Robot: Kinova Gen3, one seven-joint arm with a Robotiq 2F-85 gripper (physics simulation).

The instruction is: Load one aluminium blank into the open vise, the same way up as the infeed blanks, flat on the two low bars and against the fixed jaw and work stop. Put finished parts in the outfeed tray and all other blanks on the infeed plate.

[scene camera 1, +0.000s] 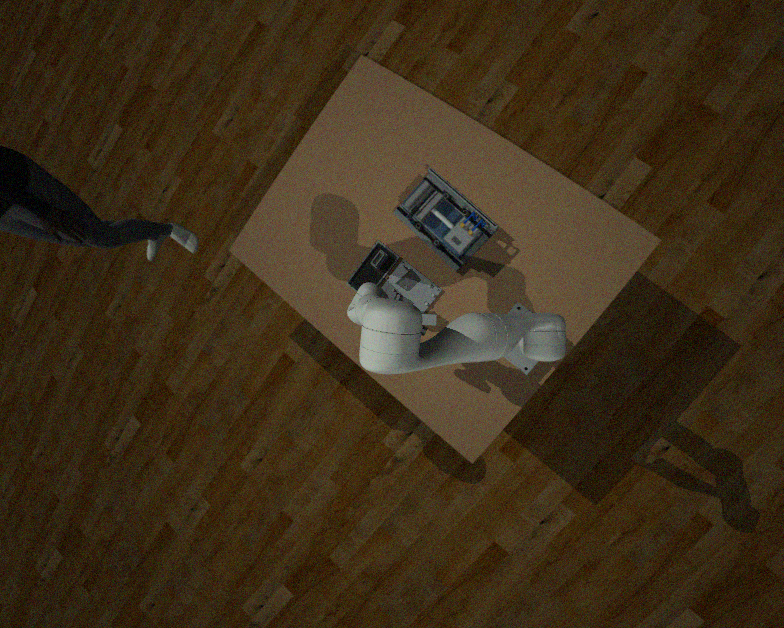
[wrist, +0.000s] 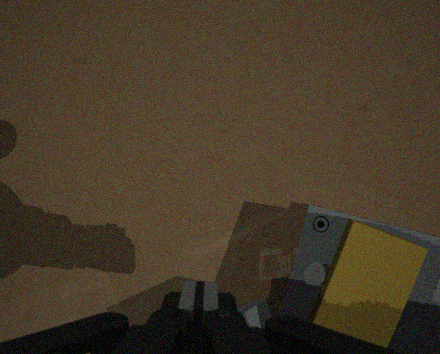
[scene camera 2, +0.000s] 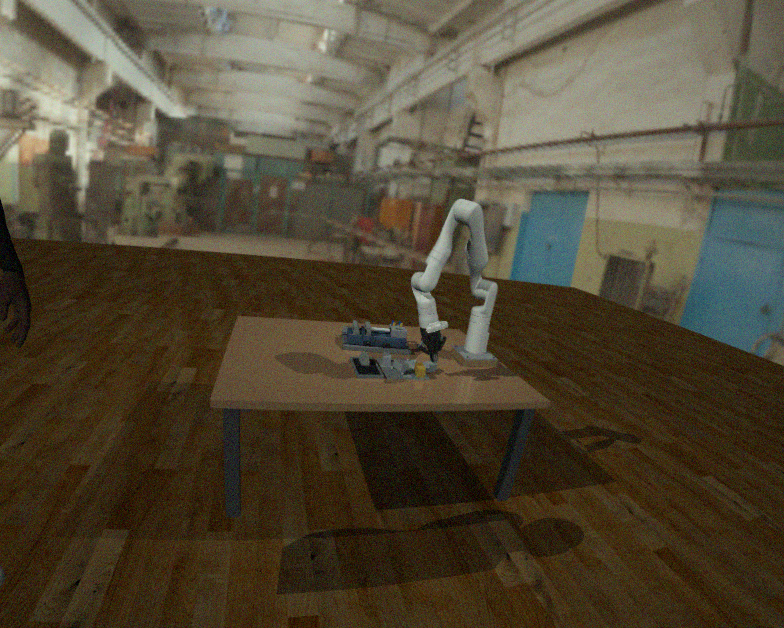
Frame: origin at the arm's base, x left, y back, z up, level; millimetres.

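Where they show: gripper, between the fingertips: [wrist: 200, 303] [scene camera 2: 434, 362]; arm's base, origin of its link: [scene camera 2: 473, 350].
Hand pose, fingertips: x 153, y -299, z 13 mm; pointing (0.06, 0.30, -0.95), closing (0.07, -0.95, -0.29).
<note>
Things, the pixels of their top centre, and the offset from my fingertips. "spot": a spot on its surface instead.
- infeed plate, centre of its top: [scene camera 1: 404, 296] [scene camera 2: 402, 367] dx -63, dy -107, dz -46 mm
- grey piece, a spot on its surface: [wrist: 253, 316] spot: dx -9, dy -19, dz -23 mm
- vise, centre of its top: [scene camera 1: 440, 212] [scene camera 2: 377, 324] dx -347, dy -114, dz +45 mm
- grey part, centre of its top: [scene camera 1: 377, 258] [scene camera 2: 364, 354] dx -131, dy -246, dz -13 mm
- yellow block, centre of its top: [wrist: 363, 303] [scene camera 2: 420, 365] dx +7, dy -66, dz -10 mm
My gripper [scene camera 2: 433, 358] [wrist: 200, 303] is shut with nothing between its fingertips; the arm hides it in scene camera 1. It is low beside the near right end of the infeed plate [scene camera 1: 429, 292] [wrist: 314, 250]. A grey piece [wrist: 253, 316], apparently a blank, shows partly beside the fingers at the plate's edge; its tilt is unclear. Another grey blank [scene camera 1: 409, 279] is on the plate. The vise [scene camera 1: 448, 219] [scene camera 2: 374, 338] stands behind; its seat is too small to read. The dark outfeed tray [scene camera 1: 358, 277] [scene camera 2: 374, 374] adjoins the infeed plate and holds a grey part [scene camera 1: 377, 258] [scene camera 2: 364, 358].
A yellow block [scene camera 2: 420, 370] [wrist: 371, 285] stands on the infeed plate's end, right of the fingers in the wrist view. The robot base [scene camera 1: 525, 368] [scene camera 2: 476, 357] is at the table's right. A person [scene camera 1: 58, 209] [scene camera 2: 13, 300] is off the table's left side.
</note>
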